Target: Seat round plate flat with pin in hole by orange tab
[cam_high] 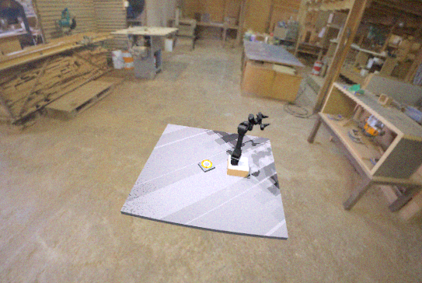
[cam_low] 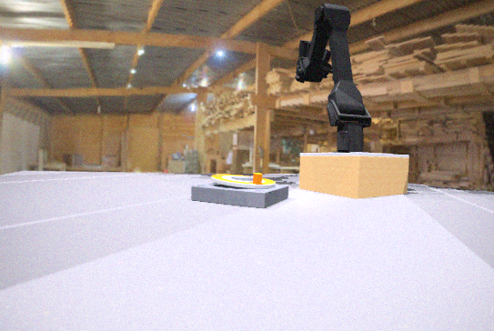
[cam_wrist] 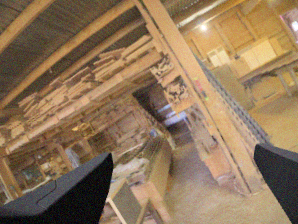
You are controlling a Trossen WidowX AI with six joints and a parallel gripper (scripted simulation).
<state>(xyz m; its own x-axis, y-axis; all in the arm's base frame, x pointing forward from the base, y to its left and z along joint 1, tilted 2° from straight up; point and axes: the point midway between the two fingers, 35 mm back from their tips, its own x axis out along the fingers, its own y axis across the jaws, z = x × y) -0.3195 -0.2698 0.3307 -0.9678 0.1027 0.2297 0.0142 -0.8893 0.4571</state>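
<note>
The grey square base lies 61 cm ahead of my gripper tip, 23 cm to the left of it and 40 cm below it.
</note>
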